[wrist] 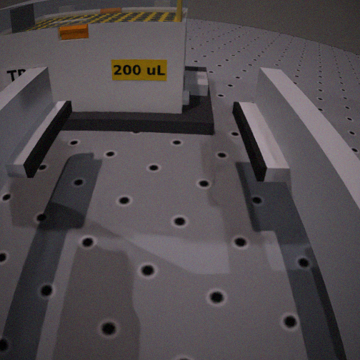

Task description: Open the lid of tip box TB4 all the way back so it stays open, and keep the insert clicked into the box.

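Tip box TB4 (95,90) is a white box at the upper left of the wrist view, on a dark base (145,124). Its left part runs behind the left finger, and of its name "TB" shows in part. An orange tab (74,32) sits on the top edge of its near wall. The yellow insert (125,18) with dark holes shows at a shallow angle at the box's top. Clear and grey lid parts show near the top edge; the lid's angle cannot be told. My gripper (150,85) is shut with nothing held; its pads still stand apart, on the near side of the box.
A yellow "200 uL" label (139,70) is on the near wall. Small light-grey blocks (196,84) stand on the base at the box's right end. The grey table (165,255) has rows of dark holes and bears the fingers' shadows. Its curved far edge shows at the upper right.
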